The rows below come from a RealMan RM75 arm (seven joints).
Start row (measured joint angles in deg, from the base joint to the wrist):
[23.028, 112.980, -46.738, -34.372, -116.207, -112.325, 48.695]
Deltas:
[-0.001, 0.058, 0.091, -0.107, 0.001, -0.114, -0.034]
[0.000, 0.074, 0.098, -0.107, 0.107, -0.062, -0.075]
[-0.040, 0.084, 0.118, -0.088, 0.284, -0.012, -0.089]
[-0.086, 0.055, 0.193, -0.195, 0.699, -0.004, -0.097]
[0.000, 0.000, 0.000, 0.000, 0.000, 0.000, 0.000]
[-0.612, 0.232, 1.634, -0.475, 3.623, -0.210, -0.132]
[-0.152, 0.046, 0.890, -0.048, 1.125, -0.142, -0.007]
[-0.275, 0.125, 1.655, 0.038, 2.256, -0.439, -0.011]
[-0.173, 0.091, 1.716, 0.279, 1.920, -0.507, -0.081]
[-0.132, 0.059, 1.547, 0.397, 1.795, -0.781, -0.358]
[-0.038, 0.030, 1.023, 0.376, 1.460, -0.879, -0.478]
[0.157, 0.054, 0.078, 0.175, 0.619, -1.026, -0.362]
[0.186, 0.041, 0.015, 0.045, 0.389, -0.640, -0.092]
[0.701, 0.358, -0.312, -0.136, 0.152, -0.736, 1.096]
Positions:
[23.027, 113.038, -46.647, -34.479, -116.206, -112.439, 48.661]
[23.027, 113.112, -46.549, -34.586, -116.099, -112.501, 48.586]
[22.987, 113.196, -46.431, -34.674, -115.815, -112.513, 48.497]
[22.901, 113.251, -46.238, -34.869, -115.116, -112.517, 48.400]
[22.901, 113.251, -46.238, -34.869, -115.116, -112.517, 48.400]
[22.289, 113.483, -44.604, -35.344, -111.493, -112.727, 48.268]
[22.137, 113.529, -43.714, -35.392, -110.368, -112.869, 48.261]
[21.862, 113.654, -42.059, -35.354, -108.112, -113.308, 48.250]
[21.689, 113.745, -40.343, -35.075, -106.192, -113.815, 48.169]
[21.557, 113.804, -38.796, -34.678, -104.397, -114.596, 47.811]
[21.519, 113.834, -37.773, -34.302, -102.937, -115.475, 47.333]
[21.676, 113.888, -37.695, -34.127, -102.318, -116.501, 46.971]
[21.862, 113.929, -37.680, -34.082, -101.929, -117.141, 46.879]
[22.563, 114.287, -37.992, -34.218, -101.777, -117.877, 47.975]

